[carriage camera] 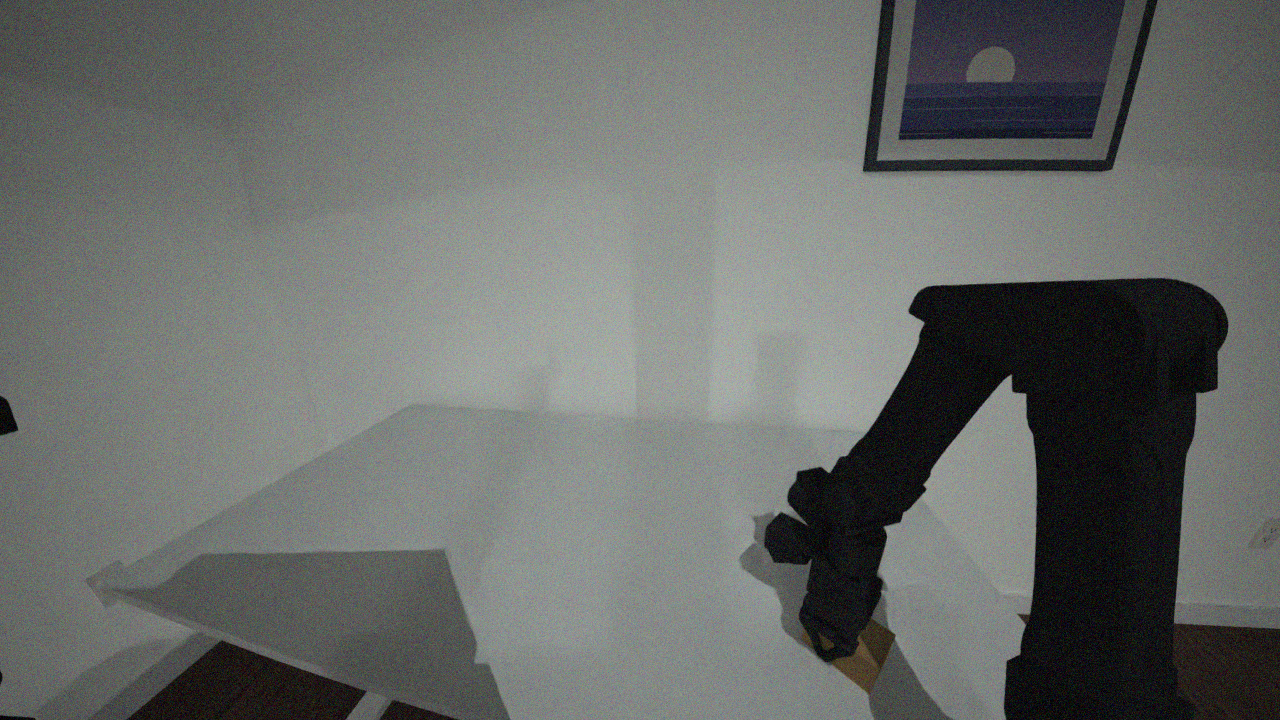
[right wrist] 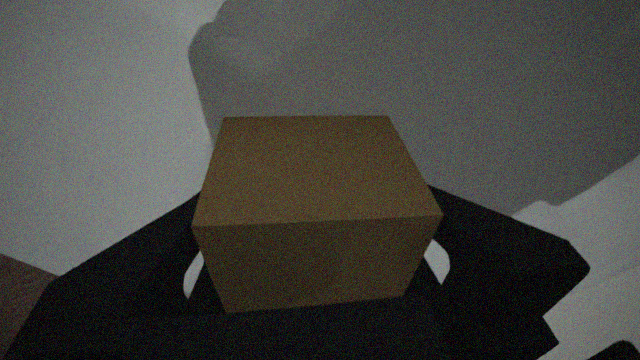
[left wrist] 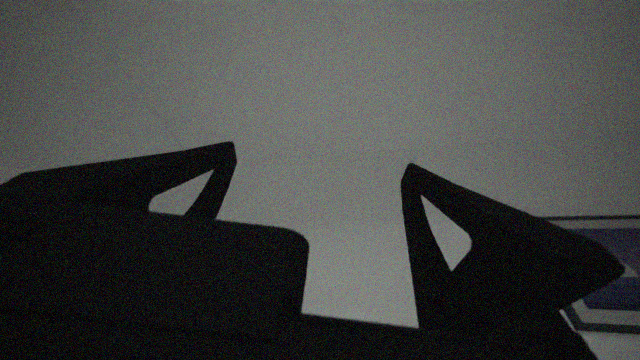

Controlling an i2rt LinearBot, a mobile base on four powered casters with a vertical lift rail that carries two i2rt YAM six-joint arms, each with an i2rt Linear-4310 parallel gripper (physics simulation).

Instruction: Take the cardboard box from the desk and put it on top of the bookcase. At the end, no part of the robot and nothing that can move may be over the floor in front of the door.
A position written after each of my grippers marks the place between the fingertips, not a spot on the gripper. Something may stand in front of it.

In view: my left gripper (left wrist: pixel 319 162), my right gripper (carriage camera: pixel 831 640), a brown cardboard box (right wrist: pixel 295 211) and a framed picture (carriage camera: pixel 950 92).
My right gripper is seen too in the right wrist view (right wrist: pixel 306 177). The left wrist view misses the brown cardboard box: it is out of frame.
